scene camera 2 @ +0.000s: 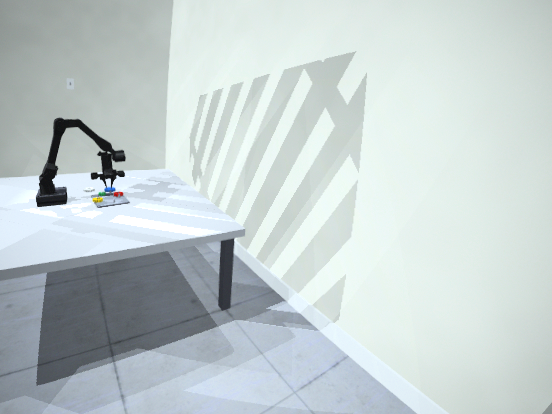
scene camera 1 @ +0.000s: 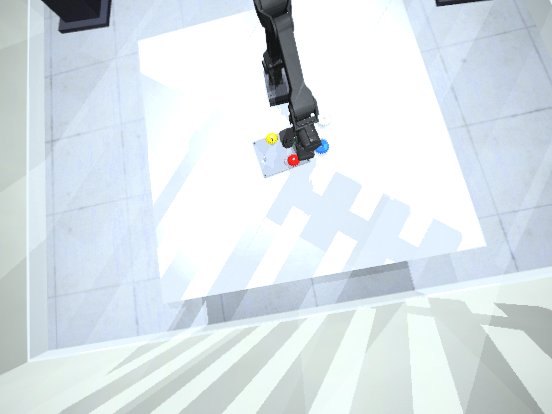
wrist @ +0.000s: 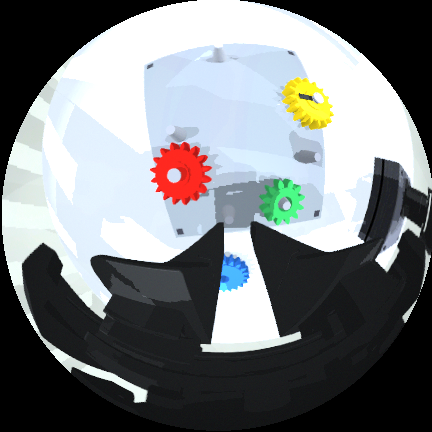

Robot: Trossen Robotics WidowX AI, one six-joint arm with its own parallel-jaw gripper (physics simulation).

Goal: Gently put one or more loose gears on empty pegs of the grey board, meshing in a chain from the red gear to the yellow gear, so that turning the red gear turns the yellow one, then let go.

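Where they show: gripper, fingertip midpoint: (scene camera 2: 109, 189) (scene camera 1: 300, 145) (wrist: 236, 227); arm's base, link origin: (scene camera 2: 47, 193) (scene camera 1: 275, 78).
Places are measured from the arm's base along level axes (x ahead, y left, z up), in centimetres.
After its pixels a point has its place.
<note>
The grey board (scene camera 1: 274, 167) {x 38.3, y -2.6, z -4.8 cm} (scene camera 2: 112, 203) {x 33.3, y -8.4, z -4.8 cm} (wrist: 225, 105) {x 32.9, y -0.7, z -4.8 cm} lies on the table. The red gear (scene camera 1: 293, 160) {x 36.5, y 5.6, z -3.0 cm} (scene camera 2: 118, 194) (wrist: 187, 172) {x 35.1, y 5.5, z -3.1 cm}, the yellow gear (scene camera 1: 271, 138) {x 25.9, y -3.2, z -3.0 cm} (scene camera 2: 97, 199) {x 25.5, y -4.9, z -3.3 cm} (wrist: 305, 107) {x 26.3, y -1.9, z -3.3 cm} and the green gear (scene camera 2: 102, 193) {x 27.2, y 5.6, z -3.3 cm} (wrist: 274, 201) {x 27.8, y 6.9, z -3.1 cm} each sit on a peg, apart from one another. Bare pegs include a far peg (wrist: 218, 54) {x 34.1, y -6.1, z -3.6 cm}, a peg beside red (wrist: 176, 133) {x 36.2, y 2.5, z -3.2 cm}, a peg between yellow and green (wrist: 306, 156) {x 25.5, y 2.5, z -3.6 cm} and a shadowed peg (wrist: 228, 212) {x 31.5, y 8.4, z -3.2 cm}. The blue gear (scene camera 1: 323, 146) {x 31.0, y 18.6, z -3.8 cm} (wrist: 236, 273) {x 29.1, y 16.5, z -3.9 cm} lies off the board, partly behind a finger in the wrist view. My gripper (scene camera 2: 109, 186) {x 30.8, y 9.0, z -1.8 cm} (wrist: 236, 227) {x 30.8, y 9.0, z -1.8 cm} is slightly open and empty, above the board's edge.
A white gear (scene camera 1: 324, 120) {x 19.2, y 19.9, z -4.0 cm} (scene camera 2: 89, 189) {x 18.7, y 17.5, z -4.1 cm} lies on the table (scene camera 1: 210, 240) {x 68.2, y -31.4, z -5.6 cm} (scene camera 2: 165, 227) {x 57.5, y -42.9, z -5.6 cm} beside the arm. The arm's base (scene camera 1: 277, 92) {x 6.9, y 0.4, z 0.1 cm} (scene camera 2: 52, 196) {x 3.2, y -4.3, z -0.6 cm} stands on the same table. Bright light and striped shadows cross the tabletop.
</note>
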